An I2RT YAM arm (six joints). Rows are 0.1 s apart.
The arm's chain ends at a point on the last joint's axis. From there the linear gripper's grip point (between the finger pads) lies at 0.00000 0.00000 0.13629 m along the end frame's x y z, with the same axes.
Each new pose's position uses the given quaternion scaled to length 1; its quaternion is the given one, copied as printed.
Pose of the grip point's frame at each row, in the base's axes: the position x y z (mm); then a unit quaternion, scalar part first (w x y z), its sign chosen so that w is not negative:
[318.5 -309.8 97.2 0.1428 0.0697 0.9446 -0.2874]
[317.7 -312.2 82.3 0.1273 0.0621 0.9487 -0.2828]
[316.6 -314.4 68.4 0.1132 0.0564 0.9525 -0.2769]
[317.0 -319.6 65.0 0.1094 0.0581 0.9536 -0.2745]
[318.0 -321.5 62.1 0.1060 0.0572 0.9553 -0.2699]
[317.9 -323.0 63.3 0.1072 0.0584 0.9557 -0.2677]
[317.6 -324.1 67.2 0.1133 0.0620 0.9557 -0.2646]
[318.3 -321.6 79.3 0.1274 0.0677 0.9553 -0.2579]
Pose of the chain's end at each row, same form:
[287.2 -233.1 205.4 0.1428 0.0697 0.9446 -0.2874]
[289.6 -236.9 192.4 0.1273 0.0621 0.9487 -0.2828]
[291.5 -240.8 180.3 0.1132 0.0564 0.9525 -0.2769]
[292.9 -246.5 177.5 0.1094 0.0581 0.9536 -0.2745]
[294.6 -249.6 175.5 0.1060 0.0572 0.9553 -0.2699]
[294.2 -251.6 176.9 0.1072 0.0584 0.9557 -0.2677]
[292.6 -253.3 180.9 0.1133 0.0620 0.9557 -0.2646]
[289.9 -252.1 193.0 0.1274 0.0677 0.9553 -0.2579]

